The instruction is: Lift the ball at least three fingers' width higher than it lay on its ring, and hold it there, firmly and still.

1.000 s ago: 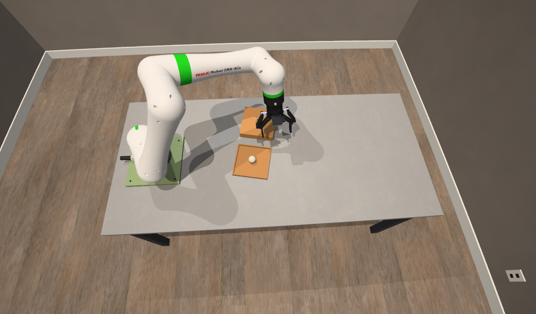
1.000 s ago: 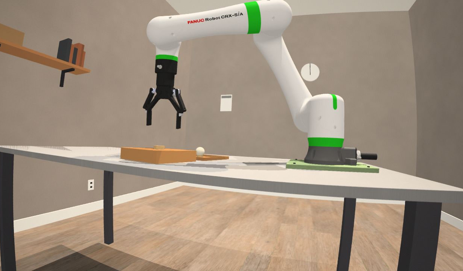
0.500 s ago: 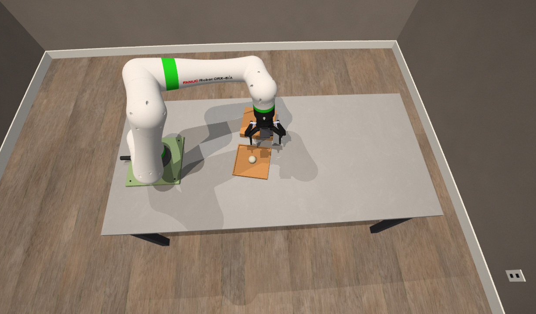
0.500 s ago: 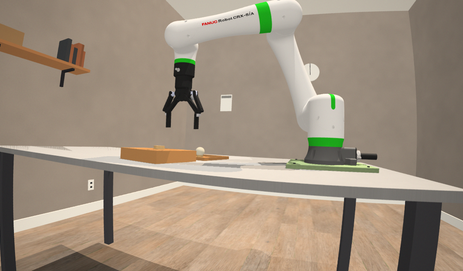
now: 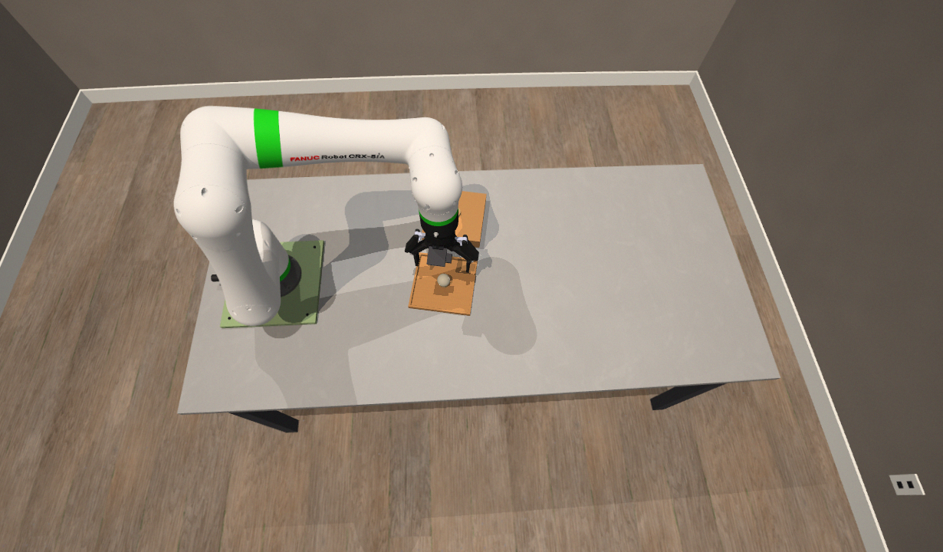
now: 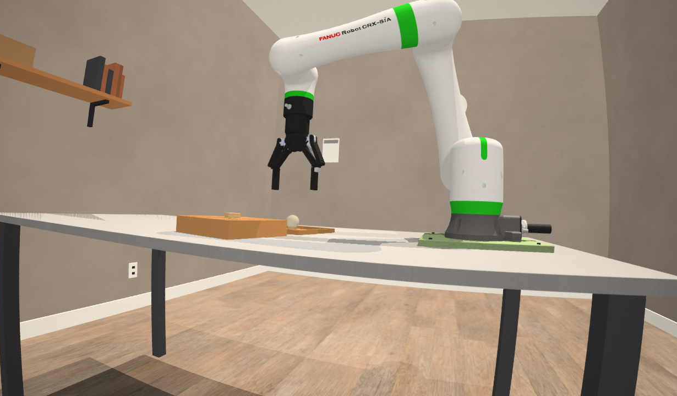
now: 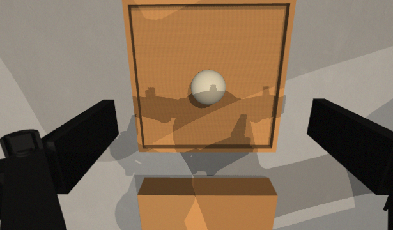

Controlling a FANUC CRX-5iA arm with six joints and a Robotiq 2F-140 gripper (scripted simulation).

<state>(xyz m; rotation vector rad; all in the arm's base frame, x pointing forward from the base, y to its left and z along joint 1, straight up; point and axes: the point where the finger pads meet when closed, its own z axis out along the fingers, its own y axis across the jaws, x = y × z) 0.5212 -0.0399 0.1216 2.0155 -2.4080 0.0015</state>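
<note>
Now: the cream ball 11 cm below my hand. Round my hand: tray (13 cm below).
</note>
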